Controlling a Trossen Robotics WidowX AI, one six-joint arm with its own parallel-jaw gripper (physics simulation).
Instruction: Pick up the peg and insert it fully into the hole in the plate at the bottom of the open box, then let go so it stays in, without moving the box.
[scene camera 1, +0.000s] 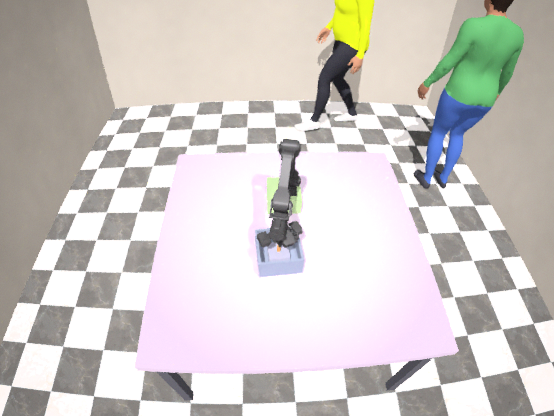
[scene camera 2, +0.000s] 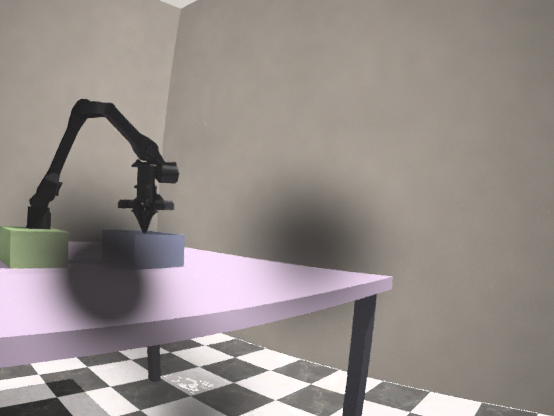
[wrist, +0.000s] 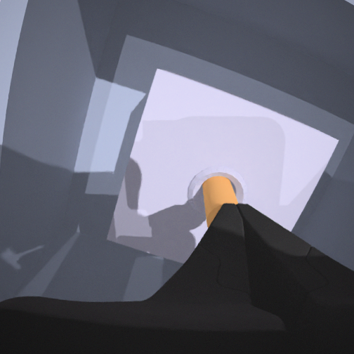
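Where they show: gripper, between the fingertips: (scene camera 1: 279, 246) (scene camera 2: 144, 233); arm's base, origin of its link: (scene camera 1: 290, 191) (scene camera 2: 37, 228).
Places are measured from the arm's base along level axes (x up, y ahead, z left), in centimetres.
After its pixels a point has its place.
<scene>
The orange peg (scene camera 1: 278, 248) {x -1.7, y 33.9, z -5.5 cm} (wrist: 217, 192) stands in the round hole of the pale plate (scene camera 1: 282, 256) {x -3.8, y 36.6, z -3.7 cm} (wrist: 175, 100) in the blue-grey box (scene camera 1: 281, 268) {x -4.4, y 42.6, z -4.1 cm} (scene camera 2: 160, 251) {x -4.7, y 34.4, z -14.9 cm} (wrist: 45, 90). It leans slightly, and part of it rises above the plate. My gripper (scene camera 1: 279, 244) {x -0.1, y 34.0, z -5.2 cm} (scene camera 2: 144, 232) {x -0.1, y 34.0, z -5.2 cm} (wrist: 233, 215) is shut with nothing between its fingers. Its tips point down into the box and overlap the peg's upper end in the wrist view. They hide the peg's top, so I cannot tell whether they touch it. In scene camera 2 the box wall hides the peg and plate.
A green block (scene camera 1: 272, 189) {x 0.0, y -1.2, z -8.8 cm} (scene camera 2: 35, 248) {x -4.5, y -3.1, z -11.6 cm} stands under the arm near its base. The box walls surround the plate on all sides. The pink table (scene camera 1: 350, 280) {x -9.6, y 45.2, z 26.4 cm} (scene camera 2: 240, 285) {x -9.7, y 39.1, z -45.3 cm} carries the box. Two people, in yellow (scene camera 1: 352, 25) and green (scene camera 1: 482, 60), are beyond the table.
</scene>
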